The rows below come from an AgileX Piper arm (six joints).
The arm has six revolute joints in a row. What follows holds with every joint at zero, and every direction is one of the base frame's.
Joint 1 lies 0.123 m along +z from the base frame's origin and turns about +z.
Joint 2 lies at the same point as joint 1 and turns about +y.
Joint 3 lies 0.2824 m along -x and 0.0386 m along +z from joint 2 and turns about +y.
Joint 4 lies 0.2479 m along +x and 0.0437 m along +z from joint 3 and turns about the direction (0.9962, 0, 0.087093).
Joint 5 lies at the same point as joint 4 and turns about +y.
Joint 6 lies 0.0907 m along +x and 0.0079 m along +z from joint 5 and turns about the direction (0.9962, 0, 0.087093).
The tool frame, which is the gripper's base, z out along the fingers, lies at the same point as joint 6; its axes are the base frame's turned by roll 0, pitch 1.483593 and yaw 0 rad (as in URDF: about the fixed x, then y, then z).
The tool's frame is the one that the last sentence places.
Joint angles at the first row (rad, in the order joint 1, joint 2, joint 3, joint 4, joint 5, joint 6):
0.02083 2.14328 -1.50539 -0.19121 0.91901 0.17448
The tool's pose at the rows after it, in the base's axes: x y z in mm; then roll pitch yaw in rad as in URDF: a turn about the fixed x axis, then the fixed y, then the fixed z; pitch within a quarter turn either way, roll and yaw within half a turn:
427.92 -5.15 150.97 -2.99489 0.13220 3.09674
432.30 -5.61 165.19 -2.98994 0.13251 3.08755
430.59 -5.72 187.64 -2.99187 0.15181 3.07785
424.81 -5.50 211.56 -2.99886 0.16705 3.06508
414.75 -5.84 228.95 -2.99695 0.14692 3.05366
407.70 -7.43 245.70 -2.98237 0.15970 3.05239
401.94 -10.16 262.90 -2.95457 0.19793 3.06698
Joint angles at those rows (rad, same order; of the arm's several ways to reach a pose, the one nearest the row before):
0.02083 2.14329 -1.56368 -0.18903 0.96455 0.17448
0.02082 2.13957 -1.61748 -0.18902 1.02314 0.17446
0.02082 2.10180 -1.64413 -0.18499 1.06897 0.17448
0.02083 2.05357 -1.65971 -0.17615 1.11784 0.17494
0.02083 2.01013 -1.65959 -0.17267 1.18235 0.17494
0.02083 1.97031 -1.66156 -0.18770 1.21380 0.17661
0.02083 1.92891 -1.66157 -0.21850 1.21920 0.17190

